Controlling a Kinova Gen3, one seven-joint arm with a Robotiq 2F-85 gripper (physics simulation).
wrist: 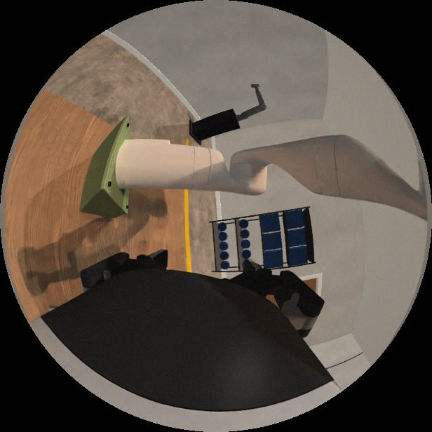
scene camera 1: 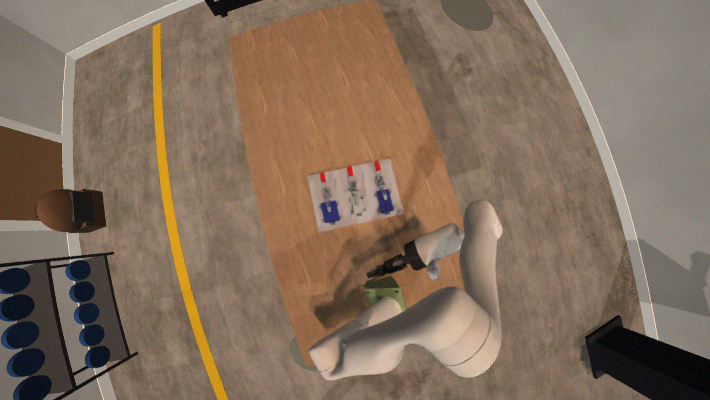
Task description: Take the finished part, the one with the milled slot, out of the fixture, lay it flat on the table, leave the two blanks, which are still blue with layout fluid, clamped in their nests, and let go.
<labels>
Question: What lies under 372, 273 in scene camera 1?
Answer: My gripper.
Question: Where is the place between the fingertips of my gripper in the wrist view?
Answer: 204, 263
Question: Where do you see a fixture plate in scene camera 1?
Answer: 364, 174
</labels>
